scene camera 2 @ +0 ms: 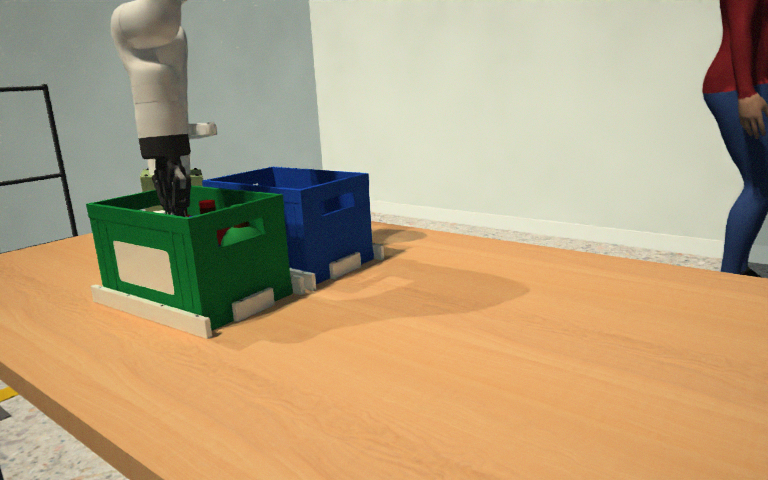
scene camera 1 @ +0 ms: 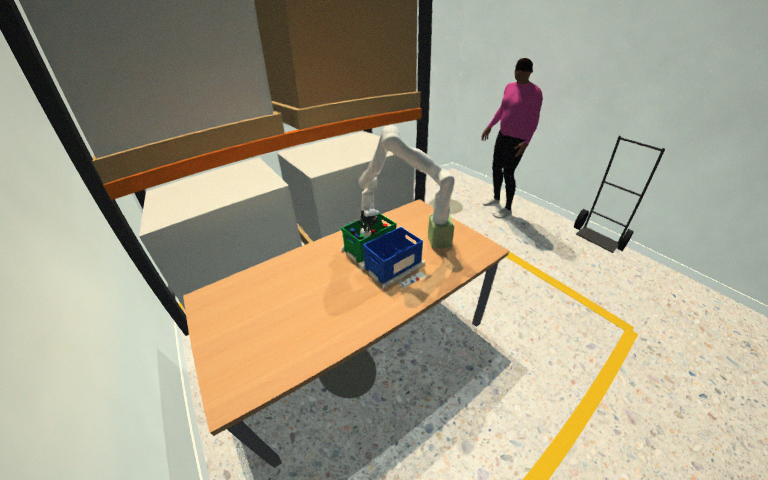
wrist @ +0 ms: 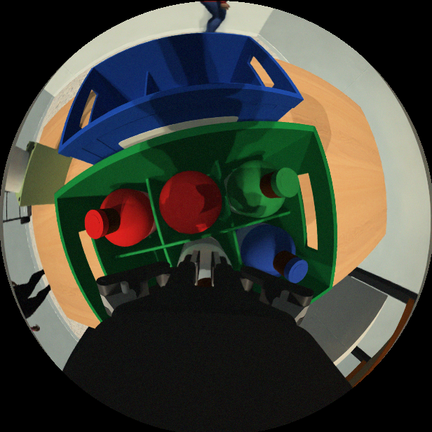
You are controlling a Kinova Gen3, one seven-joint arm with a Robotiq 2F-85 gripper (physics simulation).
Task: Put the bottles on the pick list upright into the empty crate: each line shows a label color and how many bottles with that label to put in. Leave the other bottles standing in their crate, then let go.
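Frame: origin at the arm's base, x ahead, y left, z up, level; metres.
Seen in the pictures: gripper, between the fingertips: (scene camera 1: 367,231); arm's base, origin of its link: (scene camera 1: 439,220).
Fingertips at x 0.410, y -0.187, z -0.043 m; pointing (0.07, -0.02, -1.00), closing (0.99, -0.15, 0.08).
Pixels of each thing's top centre, then the offset from my fingertips to it. Level surfaces: height alone.
- green crate, centre of its top: (scene camera 2: 183,198) (scene camera 1: 368,225) 0.006 m back, 0.018 m left, 0.055 m up
- whitish bottle, centre of its top: (scene camera 1: 364,223) 0.003 m back, 0.031 m right, 0.043 m up
- blue crate, centre of its top: (scene camera 2: 284,176) (scene camera 1: 393,242) 0.034 m back, 0.244 m left, 0.055 m up
- pick list, centre of its top: (scene camera 1: 412,279) 0.065 m back, 0.388 m left, 0.119 m down
- wooden table, height of its surface: 0.121 m down
The green crate (scene camera 1: 355,250) (scene camera 2: 243,283) (wrist: 327,200) holds the bottles: a bright red one (wrist: 131,220), a darker red one (wrist: 190,202), a green one (wrist: 252,192) and a blue one (wrist: 265,247). A whitish bottle (scene camera 1: 364,232) (wrist: 200,247) is in the near middle cell in the wrist view. My gripper (scene camera 1: 367,226) (scene camera 2: 177,212) (wrist: 205,259) points down into this crate and is shut on the whitish bottle's neck, mostly hidden by the fingers. The blue crate (scene camera 1: 390,261) (scene camera 2: 339,232) (wrist: 195,102) shows no bottles. The pick list (scene camera 1: 412,279) is too small to read.
The two crates stand side by side, held by pale strips (scene camera 2: 152,311) on the wooden table (scene camera 1: 271,328) (scene camera 2: 453,367). The green arm base (scene camera 1: 440,233) (wrist: 45,175) is near the blue crate. Two people stand beyond the table, with a hand truck (scene camera 1: 623,189) and shelving with boxes.
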